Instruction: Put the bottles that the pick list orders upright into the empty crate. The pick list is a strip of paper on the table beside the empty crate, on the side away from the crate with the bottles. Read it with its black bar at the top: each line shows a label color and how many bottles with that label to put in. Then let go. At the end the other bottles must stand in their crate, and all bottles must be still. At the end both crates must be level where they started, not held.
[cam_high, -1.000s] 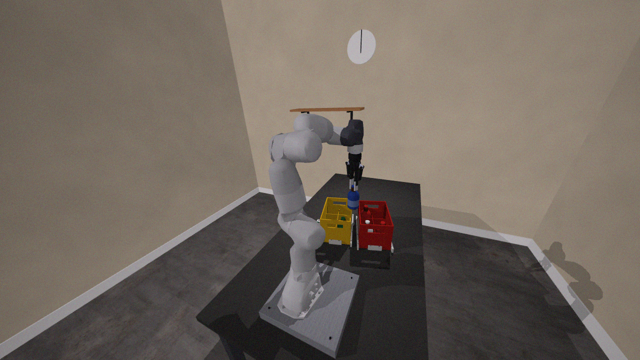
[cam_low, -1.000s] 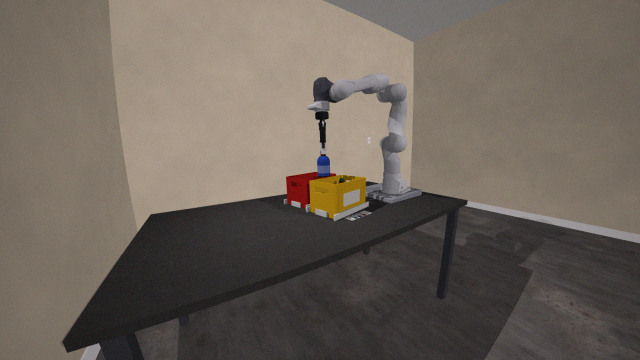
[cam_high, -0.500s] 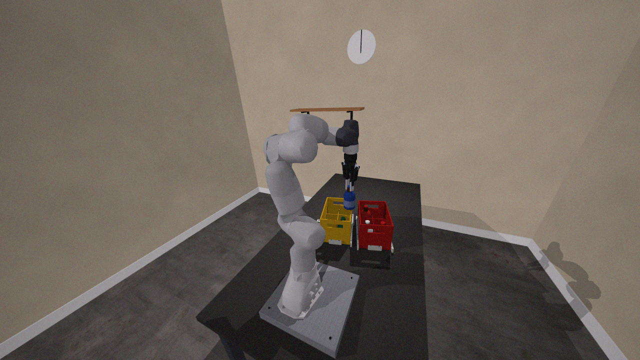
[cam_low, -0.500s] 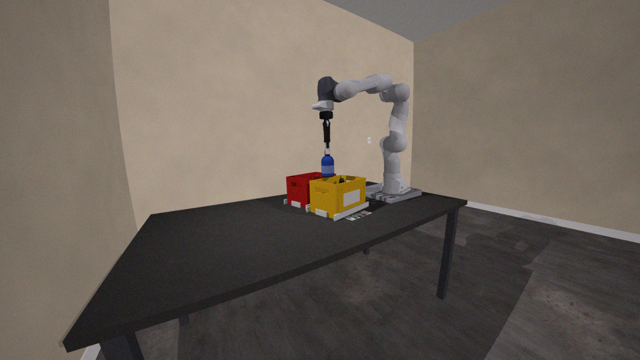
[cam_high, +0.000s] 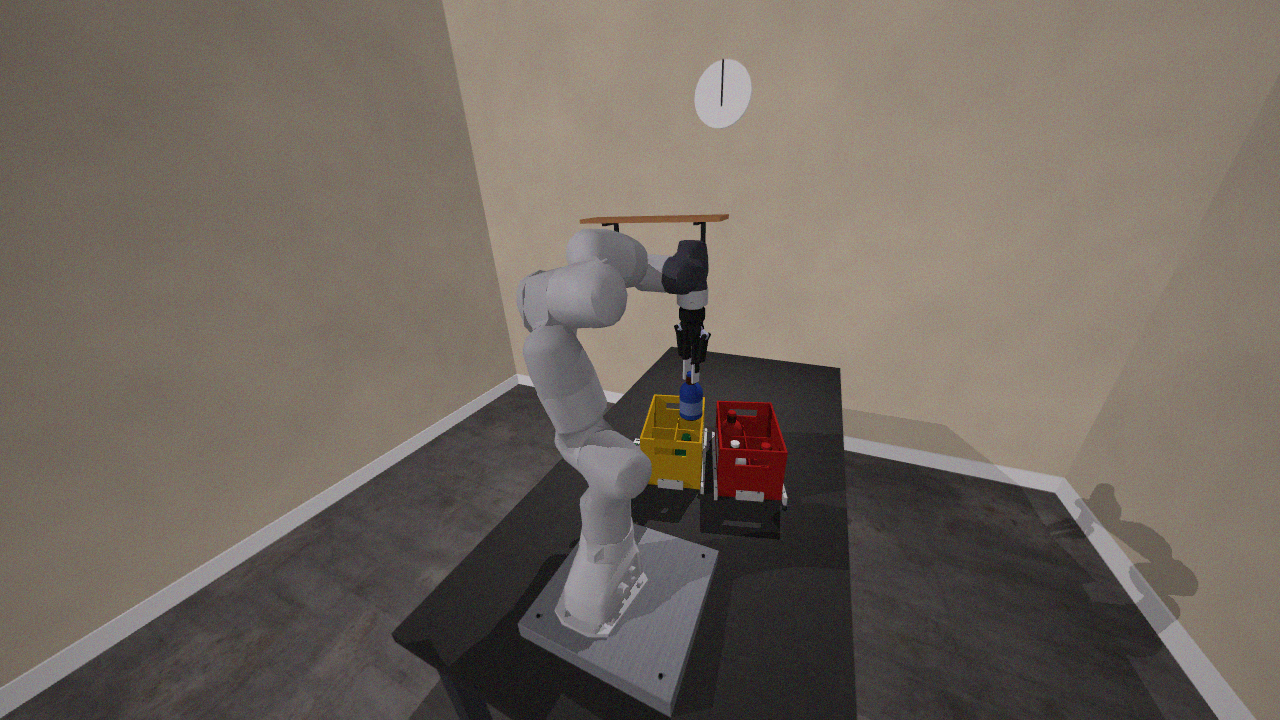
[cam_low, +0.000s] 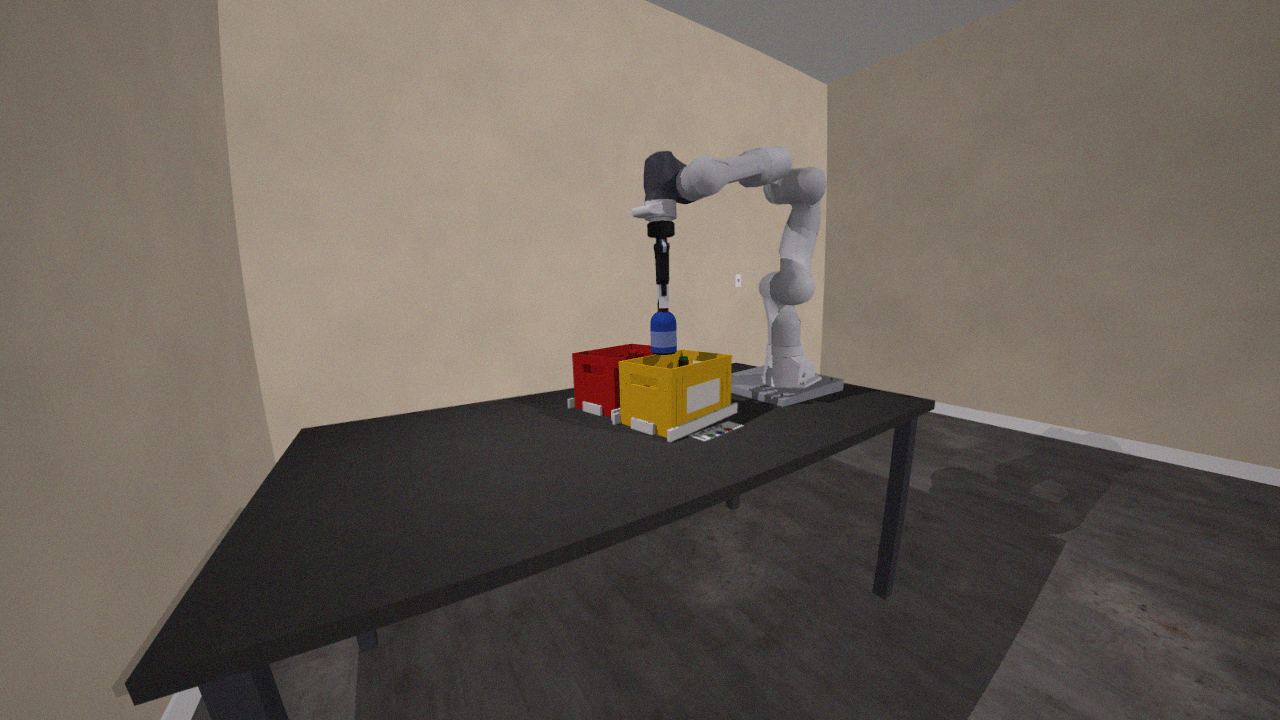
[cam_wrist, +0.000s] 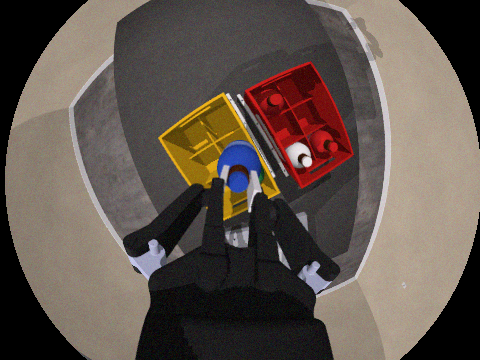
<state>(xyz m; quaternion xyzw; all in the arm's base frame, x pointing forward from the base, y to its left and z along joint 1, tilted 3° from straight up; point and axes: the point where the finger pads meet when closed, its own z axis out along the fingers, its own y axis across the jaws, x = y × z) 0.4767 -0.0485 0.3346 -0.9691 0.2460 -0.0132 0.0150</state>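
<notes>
Right now the blue-labelled bottle is 8 cm below my hand. From my hand the other things lie so: green-labelled bottle: 8 cm behind, 1 cm to the right, 26 cm below; white-capped bottle: 7 cm behind, 16 cm to the right, 26 cm below; yellow crate: 1 cm behind, 5 cm to the left, 26 cm below.
</notes>
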